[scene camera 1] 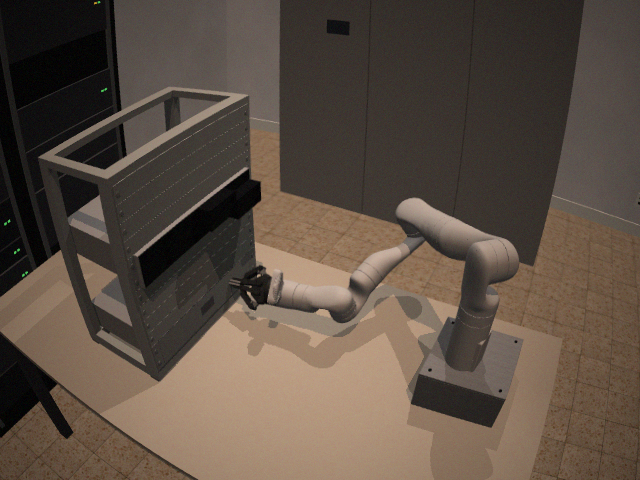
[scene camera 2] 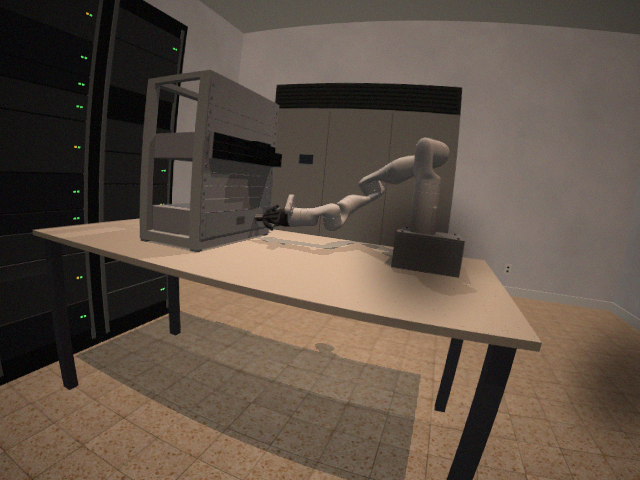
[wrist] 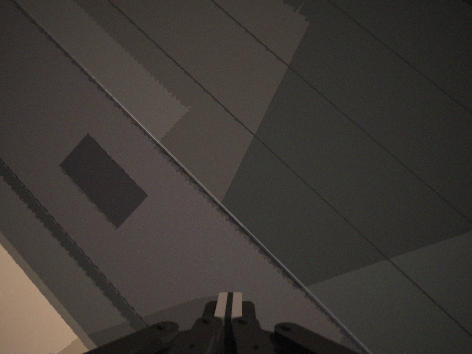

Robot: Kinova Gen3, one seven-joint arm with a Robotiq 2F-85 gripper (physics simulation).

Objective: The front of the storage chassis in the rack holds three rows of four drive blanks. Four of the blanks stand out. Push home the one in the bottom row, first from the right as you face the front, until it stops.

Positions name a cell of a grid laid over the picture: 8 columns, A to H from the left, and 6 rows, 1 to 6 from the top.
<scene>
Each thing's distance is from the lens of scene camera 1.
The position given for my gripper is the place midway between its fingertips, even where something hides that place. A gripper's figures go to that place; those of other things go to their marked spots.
my gripper (scene camera 1: C4): 149 cm
grey rack (scene camera 1: C3): 120 cm
</scene>
